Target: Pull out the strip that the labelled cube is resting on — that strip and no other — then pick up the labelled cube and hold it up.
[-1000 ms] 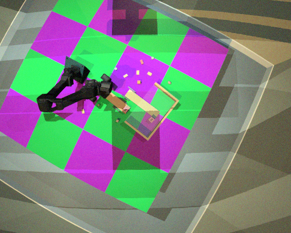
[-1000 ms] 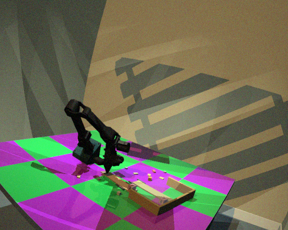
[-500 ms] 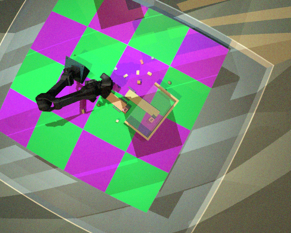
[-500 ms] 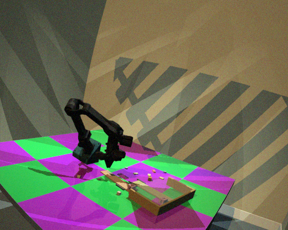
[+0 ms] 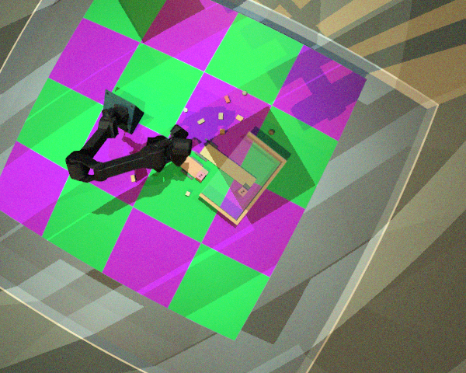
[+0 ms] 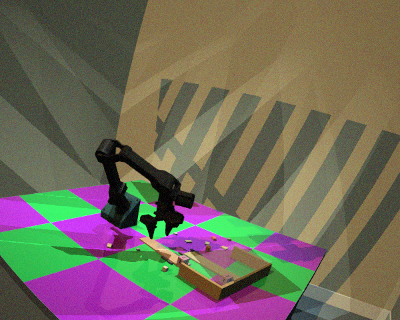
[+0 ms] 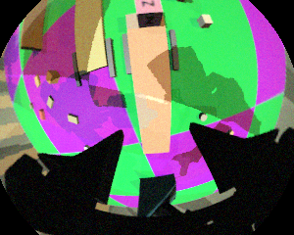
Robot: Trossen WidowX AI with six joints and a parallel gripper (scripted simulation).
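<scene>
My gripper tip is 5 cm above the peach strip, 4 cm short of it and 1 cm to the left of it. Round my gripper tip: pale cube (14 cm to the right, 12 cm ahead, 4 cm below).
</scene>
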